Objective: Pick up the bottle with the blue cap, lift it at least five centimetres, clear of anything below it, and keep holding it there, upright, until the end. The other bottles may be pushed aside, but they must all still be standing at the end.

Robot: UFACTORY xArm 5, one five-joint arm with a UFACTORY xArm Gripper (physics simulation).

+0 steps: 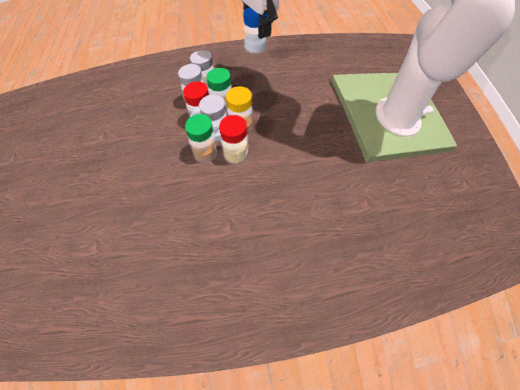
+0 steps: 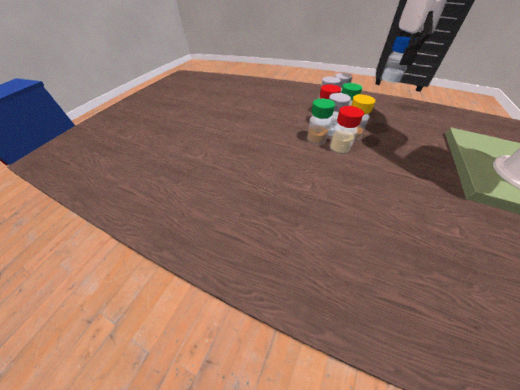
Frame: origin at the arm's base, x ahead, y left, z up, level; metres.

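Seen in the pictures: gripper, fingertip midpoint: [image 1: 257, 30] [image 2: 400, 61]; arm's base at its link origin: [image 1: 398, 117].
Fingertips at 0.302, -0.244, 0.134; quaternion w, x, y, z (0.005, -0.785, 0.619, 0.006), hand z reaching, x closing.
Pixels of each thing's middle, then the offset from my fingertips to it, as dx, dy, dz. Level surfaces: height alone.
- bottle with the blue cap, body centre: [image 1: 255, 30] [image 2: 398, 60] +0.006, +0.001, +0.002
- green-capped at the middle of its body: [image 1: 201, 139] [image 2: 320, 122] +0.184, +0.204, -0.107
- red-capped at the middle of its body: [image 1: 234, 140] [image 2: 345, 131] +0.119, +0.229, -0.107
- yellow-capped at the middle of its body: [image 1: 239, 111] [image 2: 357, 118] +0.087, +0.152, -0.107
- dark brown wooden table at its surface level: dz -0.160
The bottle with the blue cap [image 1: 255, 44] [image 2: 395, 70] hangs upright in the air, above the table and behind the other bottles. My gripper [image 1: 258, 27] [image 2: 403, 52] is shut on it near the cap; one dark finger shows on its right side, the other is mostly hidden. The other bottles stand in a tight group: two green-capped [image 1: 202, 145] [image 2: 320, 127], two red-capped [image 1: 234, 145] [image 2: 344, 135], one yellow-capped [image 1: 239, 100] [image 2: 363, 104] and three grey-capped, one of them in the middle [image 1: 212, 107] [image 2: 340, 101]. The lower parts of the rear ones are partly hidden.
The bottles stand on a dark brown wooden table [image 1: 250, 240] [image 2: 225, 190]. The arm's base stands on a green board [image 1: 405, 147] [image 2: 462, 165] at the right. A blue object [image 2: 30, 115] is at the left edge, and a dark slatted chair back [image 2: 442, 50] is behind the gripper.
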